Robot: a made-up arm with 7 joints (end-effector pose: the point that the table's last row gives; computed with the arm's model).
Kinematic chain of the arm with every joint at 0, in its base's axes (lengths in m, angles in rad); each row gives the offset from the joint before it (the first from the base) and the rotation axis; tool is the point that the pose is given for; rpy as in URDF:
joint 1: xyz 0 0 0.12 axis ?
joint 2: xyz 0 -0.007 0.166 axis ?
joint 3: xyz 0 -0.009 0.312 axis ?
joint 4: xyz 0 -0.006 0.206 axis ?
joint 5: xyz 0 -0.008 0.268 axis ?
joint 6: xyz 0 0 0.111 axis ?
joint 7: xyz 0 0 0.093 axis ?
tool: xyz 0 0 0 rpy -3.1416 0 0
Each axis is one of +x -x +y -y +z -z.
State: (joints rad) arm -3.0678 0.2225 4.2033 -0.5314 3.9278 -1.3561 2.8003
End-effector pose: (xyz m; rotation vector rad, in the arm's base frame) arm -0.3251 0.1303 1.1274 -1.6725 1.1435 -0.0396
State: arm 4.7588 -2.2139 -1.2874 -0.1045 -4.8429 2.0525 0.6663
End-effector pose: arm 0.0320 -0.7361 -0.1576 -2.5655 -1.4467 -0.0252
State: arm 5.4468 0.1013 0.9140 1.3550 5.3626 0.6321 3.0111
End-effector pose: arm 0.5019 0.0266 0.8355 0.8536 -1.0034 -0.5015
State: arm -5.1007 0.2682 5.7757 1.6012 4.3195 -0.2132 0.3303
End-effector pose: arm 0.3756 -0.4321 0.6516 -1.1111 -0.5052 0.5102
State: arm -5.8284 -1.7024 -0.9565 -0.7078 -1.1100 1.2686 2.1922
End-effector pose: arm -0.8117 0.2079 -0.0129 0.3878 -1.0503 2.5367
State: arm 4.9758 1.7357 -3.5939 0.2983 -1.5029 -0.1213 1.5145
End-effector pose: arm 0.3063 0.9301 0.2601 1.3319 -1.1535 0.6393
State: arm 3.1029 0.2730 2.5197 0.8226 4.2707 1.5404 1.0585
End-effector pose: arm -0.0674 0.2178 1.1074 0.8332 1.4736 -0.1023
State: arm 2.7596 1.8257 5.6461 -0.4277 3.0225 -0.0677 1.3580
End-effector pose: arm -0.9389 -0.2267 0.1867 -1.8973 0.4328 -1.7159
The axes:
joint 1: -z
joint 2: +y
joint 3: -z
joint 4: +y
joint 5: -z
joint 6: +y
joint 7: -z

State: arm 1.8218 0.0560 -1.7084 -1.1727 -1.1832 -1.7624 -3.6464
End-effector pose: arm -0.3795 -0.0885 0.9031 -1.0880 -0.0485 -0.2128
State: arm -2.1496 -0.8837 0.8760 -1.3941 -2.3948 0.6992 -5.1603
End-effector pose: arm 0.0365 -0.6909 0.4300 -1.5922 -0.6040 -2.4863
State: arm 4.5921 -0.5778 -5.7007 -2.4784 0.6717 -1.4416 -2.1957
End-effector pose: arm -0.0966 -0.2121 0.3538 1.1554 -1.5051 1.9135
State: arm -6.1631 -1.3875 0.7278 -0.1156 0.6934 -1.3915 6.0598
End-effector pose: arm -0.8803 0.2010 0.3948 0.3285 -1.8763 2.1579
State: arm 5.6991 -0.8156 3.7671 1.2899 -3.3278 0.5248 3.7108
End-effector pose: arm -0.7497 -0.1918 0.5151 0.6474 1.6114 0.6836
